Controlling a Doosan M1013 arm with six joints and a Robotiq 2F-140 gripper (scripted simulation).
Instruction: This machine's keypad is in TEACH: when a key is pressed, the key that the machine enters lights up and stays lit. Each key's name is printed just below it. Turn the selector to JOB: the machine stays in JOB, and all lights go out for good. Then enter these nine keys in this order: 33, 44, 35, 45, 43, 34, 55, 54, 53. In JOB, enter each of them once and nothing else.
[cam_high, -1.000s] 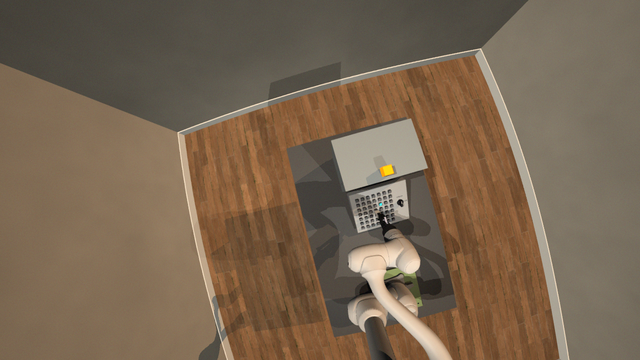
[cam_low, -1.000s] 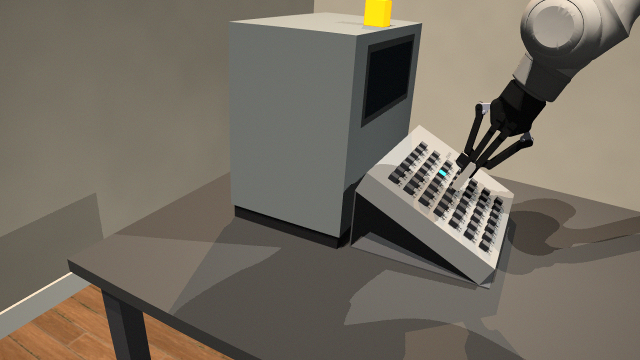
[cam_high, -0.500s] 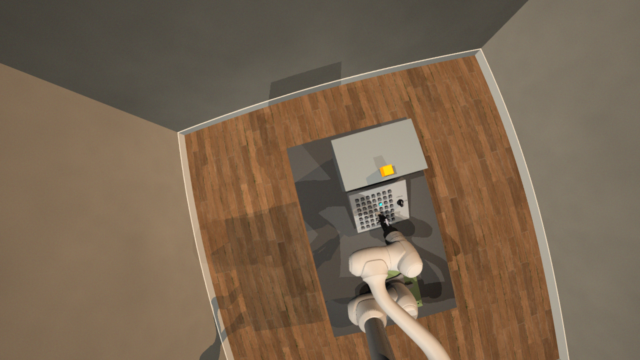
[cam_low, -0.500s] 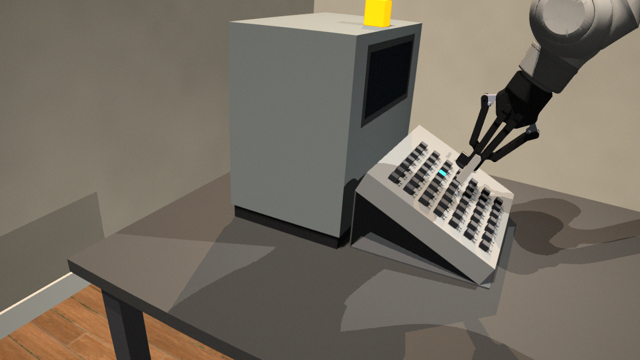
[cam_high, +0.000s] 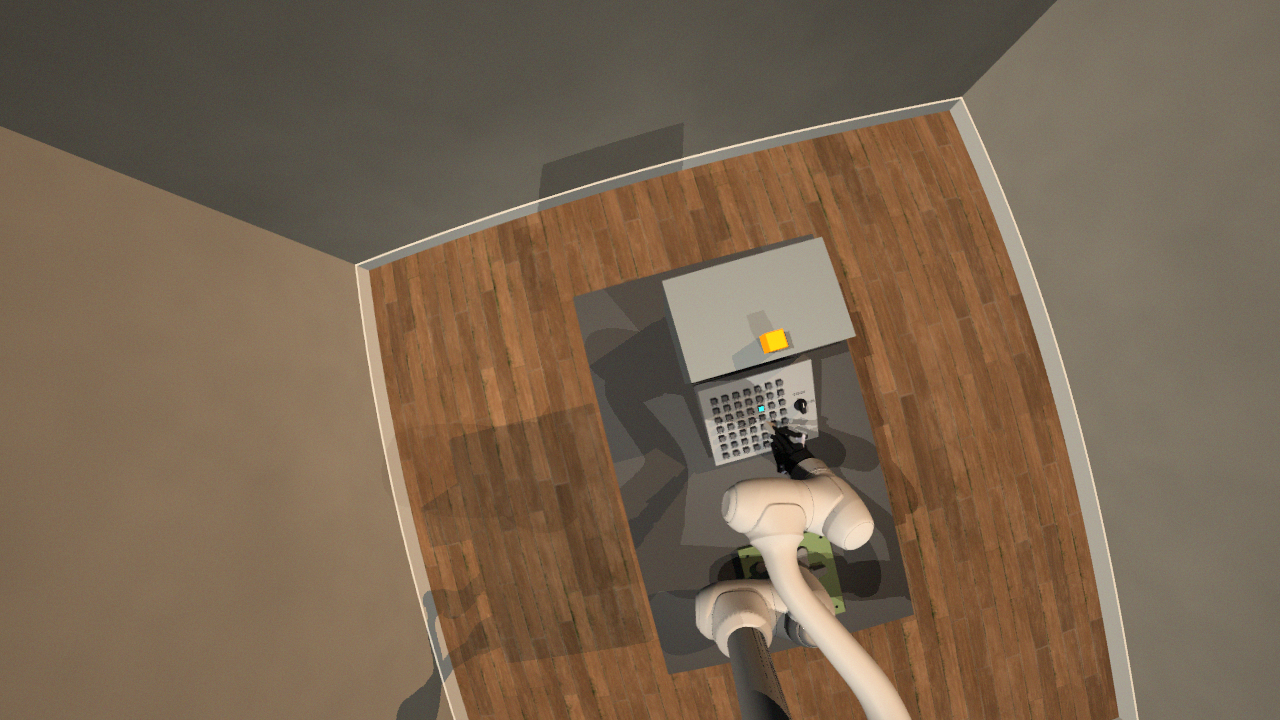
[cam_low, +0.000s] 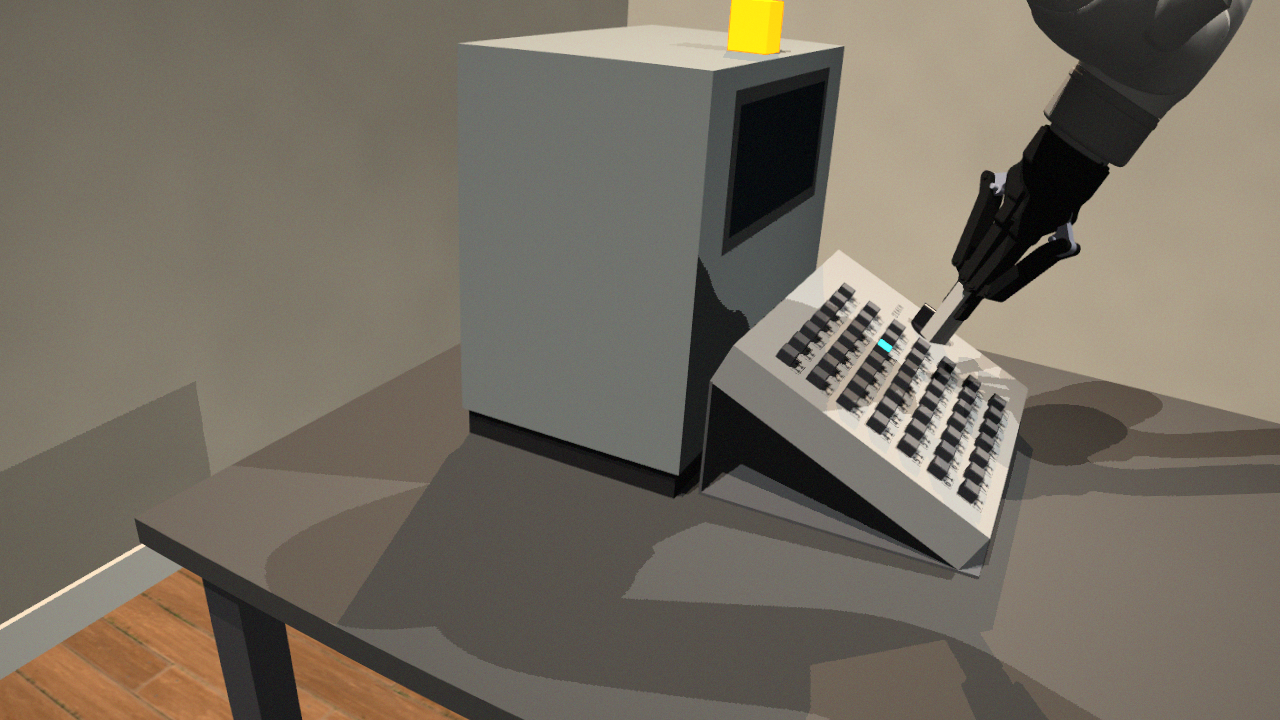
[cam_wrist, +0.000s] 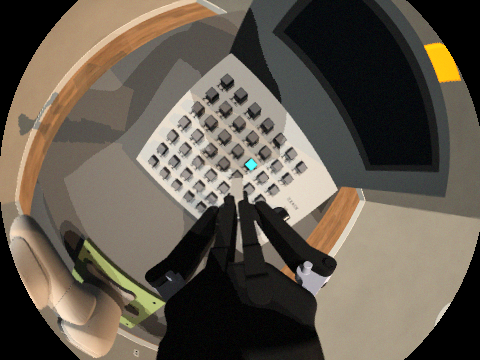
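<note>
My gripper is now 12 cm to the left of the black selector knob, 5 cm above it and 3 cm short of it. The rest, counted from my hand: sloped grey keypad: 10 cm below, 5 cm ahead, 1 cm to the right.
</note>
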